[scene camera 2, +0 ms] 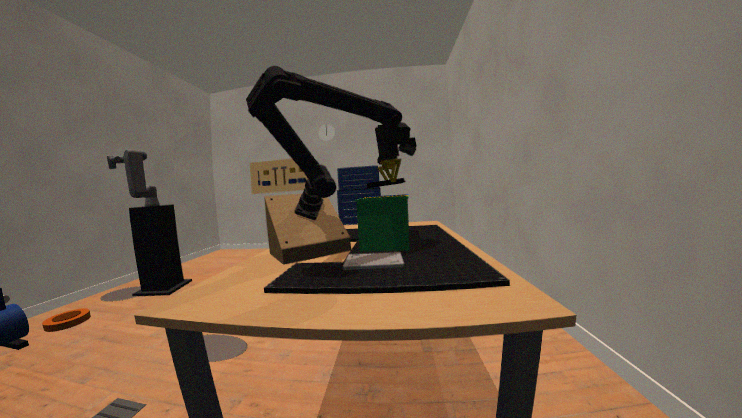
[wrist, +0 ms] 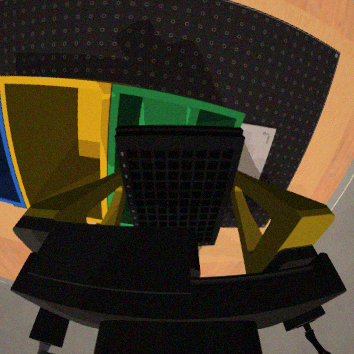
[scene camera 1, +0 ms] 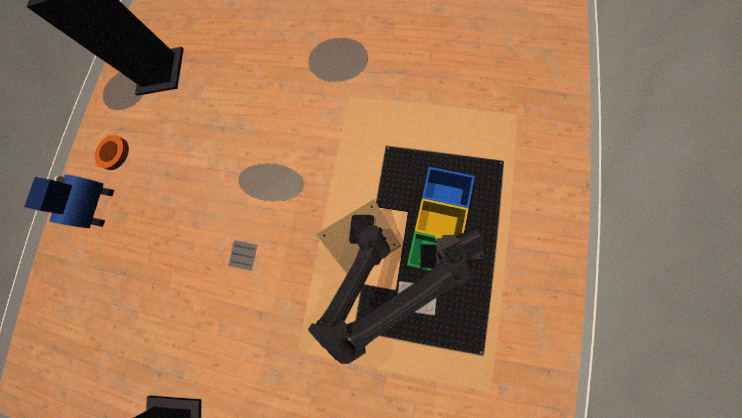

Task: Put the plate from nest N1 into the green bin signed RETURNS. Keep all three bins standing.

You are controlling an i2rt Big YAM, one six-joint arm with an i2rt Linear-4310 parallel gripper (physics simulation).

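Frame: origin at the arm's base, x ahead, y left, z up, level; metres.
Seen in the pictures: gripper, fingertip midpoint: (scene camera 2: 391, 183) (wrist: 177, 175); arm's base, link origin: (scene camera 2: 309, 207) (scene camera 1: 361, 228).
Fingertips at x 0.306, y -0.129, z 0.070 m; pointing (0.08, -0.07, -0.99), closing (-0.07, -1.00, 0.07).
Offsets run from my fingertips to a thing's top centre. "pt": to the spot under its first point. Level surfaces: height alone.
A black plate with a grid of wells {pt dx -0.059, dy +0.007, dz +0.007 m} (scene camera 1: 428, 255) (scene camera 2: 385, 183) (wrist: 177, 170) is held between the yellow fingers of my gripper (scene camera 2: 390, 178) (wrist: 177, 175), which is shut on its sides. The plate hangs above the green bin {dx -0.031, dy +0.015, dz -0.048 m} (scene camera 1: 415, 249) (scene camera 2: 383, 223) (wrist: 165, 110), apart from its rim, and looks slightly tilted in scene camera 2. In the wrist view it covers much of the bin's opening. The green bin stands upright; no sign is readable. A pale nest {dx -0.101, dy -0.163, dz -0.213 m} (scene camera 1: 427, 307) (scene camera 2: 373, 259) (wrist: 259, 142) lies beside it, partly hidden by the arm in scene camera 1.
The yellow bin {dx +0.007, dy +0.140, dz -0.048 m} (scene camera 1: 441, 223) (wrist: 92, 110) stands against the green one, and the blue bin {dx +0.045, dy +0.266, dz -0.048 m} (scene camera 1: 448, 194) (wrist: 9, 172) stands beyond it, both upright. All stand on a black perforated mat {dz -0.228 m} (scene camera 1: 441, 334) (scene camera 2: 441, 272). The arm's base is on a sloped wooden block (scene camera 1: 340, 228) (scene camera 2: 306, 231).
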